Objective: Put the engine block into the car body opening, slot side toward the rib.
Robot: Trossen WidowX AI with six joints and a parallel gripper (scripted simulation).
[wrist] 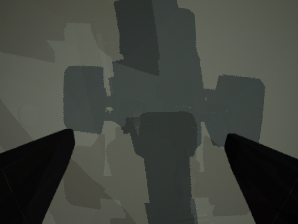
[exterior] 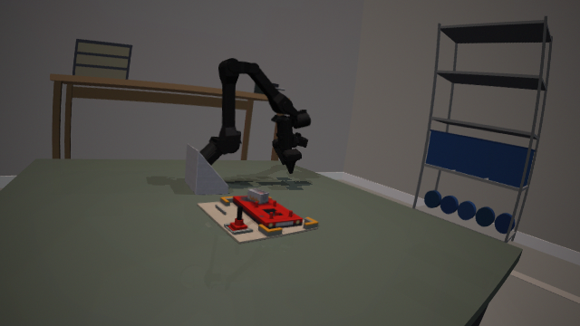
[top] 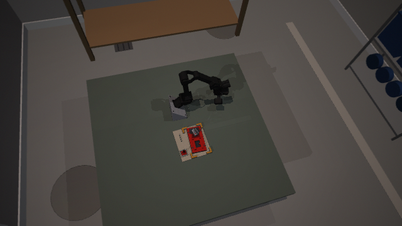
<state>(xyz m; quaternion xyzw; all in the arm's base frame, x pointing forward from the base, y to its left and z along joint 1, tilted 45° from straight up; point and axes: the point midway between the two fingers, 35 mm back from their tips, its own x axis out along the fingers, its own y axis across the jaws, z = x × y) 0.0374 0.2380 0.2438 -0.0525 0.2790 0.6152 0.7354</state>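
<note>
Right now the grey engine block is 29 cm to the right of my gripper tip, 21 cm ahead of it and 2 cm below it. From my gripper tip the other things lie so: small post (42 cm to the right, 32 cm ahead, 2 cm below).
</note>
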